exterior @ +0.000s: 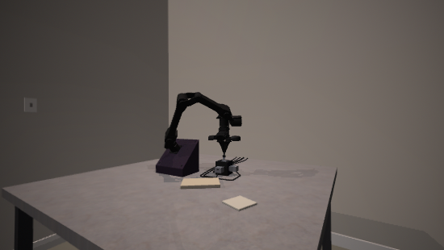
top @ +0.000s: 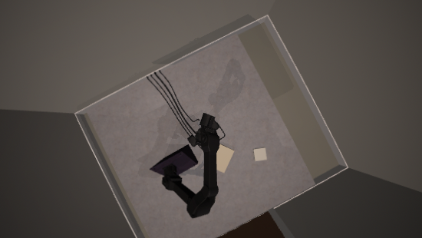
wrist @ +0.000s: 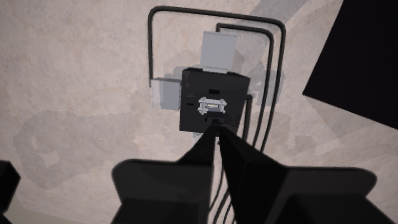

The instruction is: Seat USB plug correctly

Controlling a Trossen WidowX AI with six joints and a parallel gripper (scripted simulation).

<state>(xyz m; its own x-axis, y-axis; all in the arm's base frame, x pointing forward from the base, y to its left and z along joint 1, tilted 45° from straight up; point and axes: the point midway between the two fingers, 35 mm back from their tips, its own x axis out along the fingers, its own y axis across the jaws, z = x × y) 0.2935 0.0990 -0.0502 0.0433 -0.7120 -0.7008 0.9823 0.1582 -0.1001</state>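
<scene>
My gripper tip is now 50 mm above the USB socket. Also, from my gripper tip: tan slab: 240 mm to the right, 120 mm below, 20 mm ahead; dark USB plug: 20 mm below; tan square tile: 350 mm to the right, 280 mm ahead, 120 mm below.
</scene>
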